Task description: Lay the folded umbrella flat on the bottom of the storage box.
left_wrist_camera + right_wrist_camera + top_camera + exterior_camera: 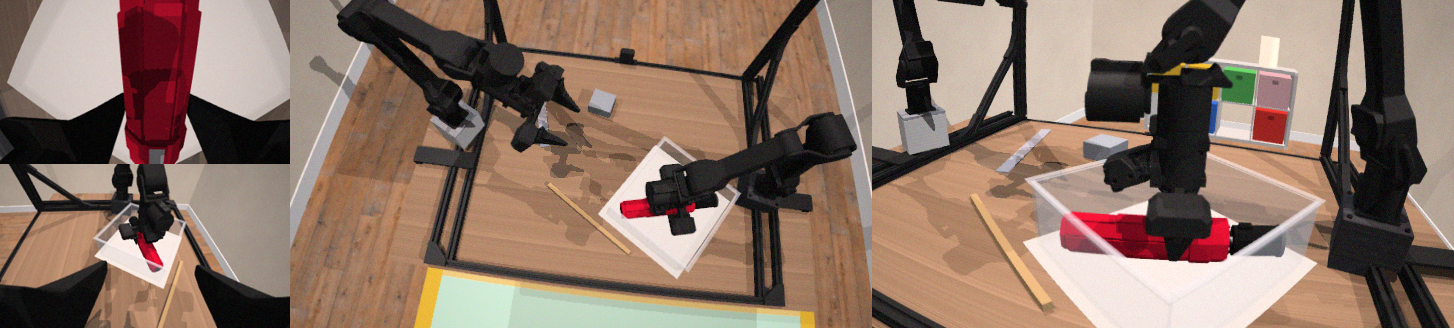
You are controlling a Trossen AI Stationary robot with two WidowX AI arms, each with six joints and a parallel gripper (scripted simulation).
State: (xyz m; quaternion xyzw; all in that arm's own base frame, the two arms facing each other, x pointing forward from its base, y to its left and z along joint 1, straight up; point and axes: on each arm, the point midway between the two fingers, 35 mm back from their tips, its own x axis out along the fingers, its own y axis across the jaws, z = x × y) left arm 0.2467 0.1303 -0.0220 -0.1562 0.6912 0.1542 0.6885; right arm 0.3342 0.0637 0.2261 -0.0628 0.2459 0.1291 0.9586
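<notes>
The storage box is 10 mm below my left hand. Round my left hand: wooden stick: 80 mm ahead, 220 mm to the right, 50 mm below; then grey block: 290 mm behind, 250 mm to the right, 40 mm below; then folded umbrella: 20 mm below.
</notes>
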